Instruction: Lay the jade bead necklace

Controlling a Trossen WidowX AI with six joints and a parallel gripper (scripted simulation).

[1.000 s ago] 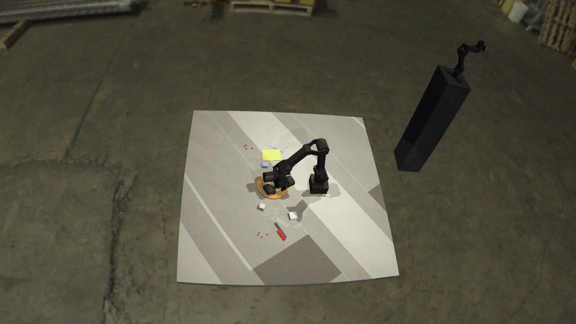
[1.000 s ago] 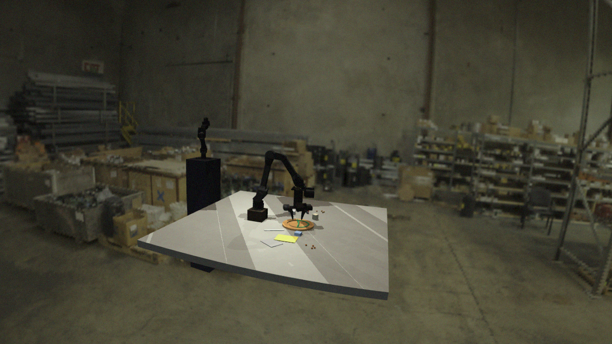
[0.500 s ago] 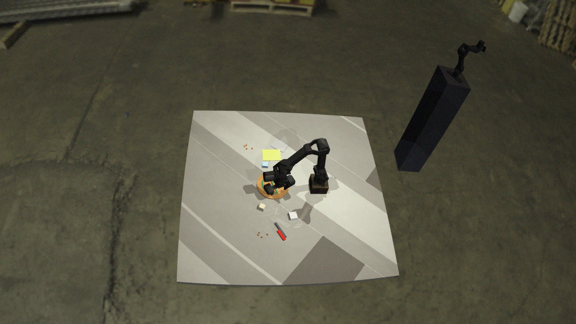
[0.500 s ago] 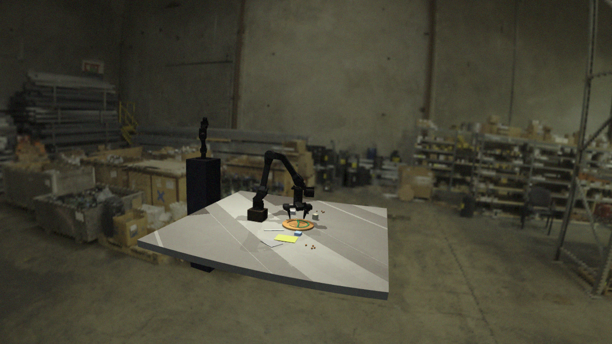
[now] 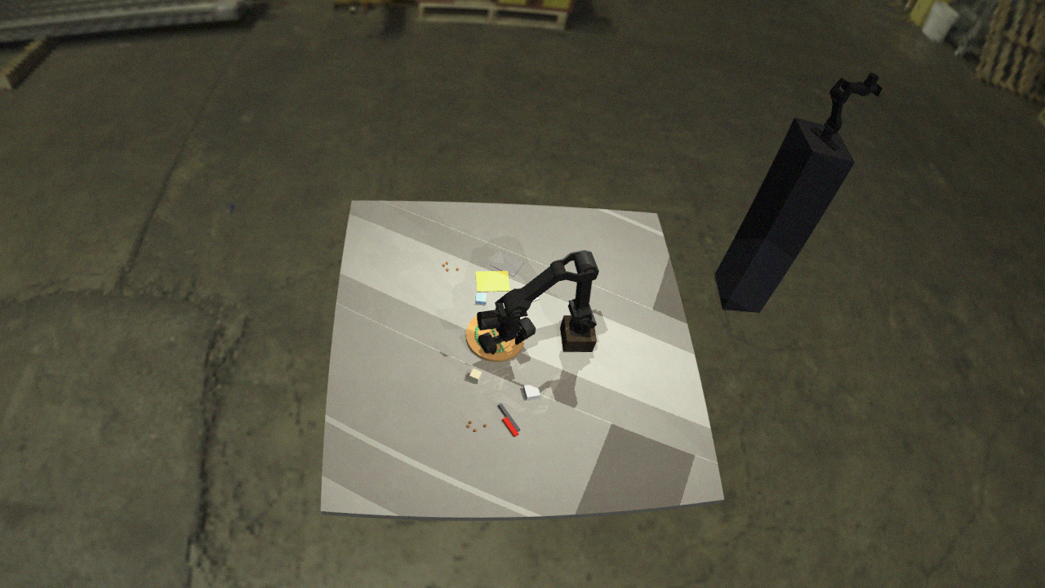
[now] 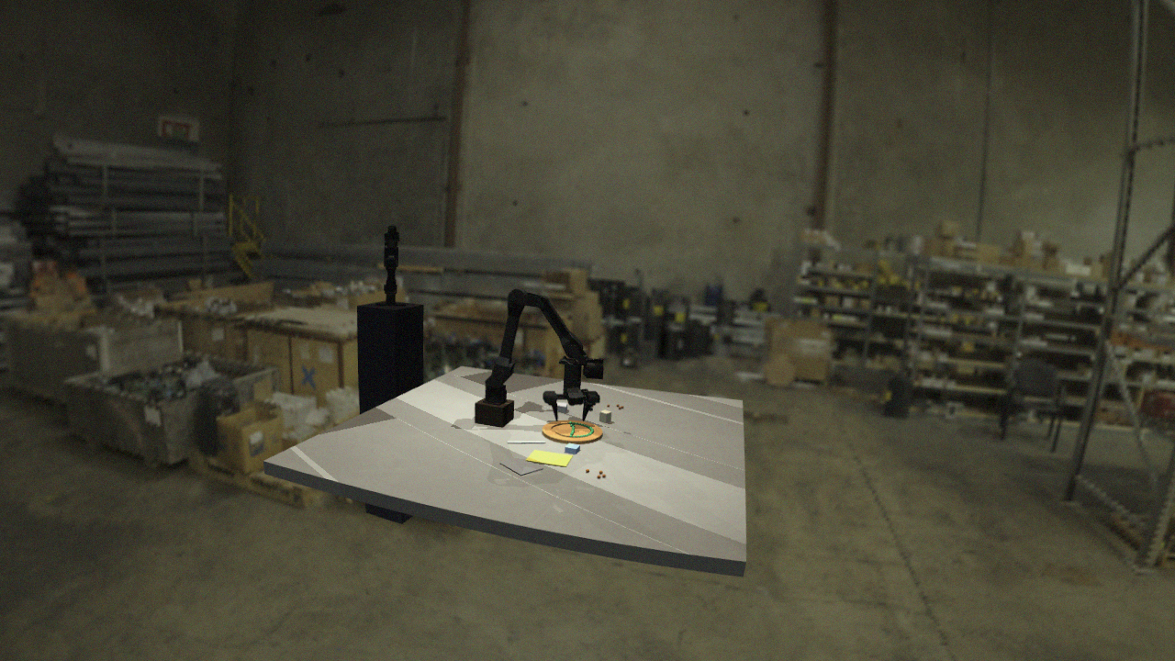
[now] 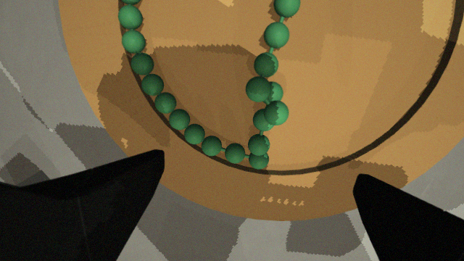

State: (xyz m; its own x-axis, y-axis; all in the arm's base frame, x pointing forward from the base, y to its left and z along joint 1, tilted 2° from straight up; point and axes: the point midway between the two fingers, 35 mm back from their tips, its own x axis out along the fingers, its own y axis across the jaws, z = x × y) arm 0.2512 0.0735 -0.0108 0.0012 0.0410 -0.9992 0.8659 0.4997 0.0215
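My gripper tip is 80 mm short of the blue block, 210 mm to the left of it and 10 mm above it. From my gripper tip the other things lie so: red-handled tool: 20 mm behind, 270 mm to the left, 20 mm below; then white strip: 70 mm behind, 210 mm to the right, 20 mm below; then cream cube: 90 mm ahead, 110 mm to the left.
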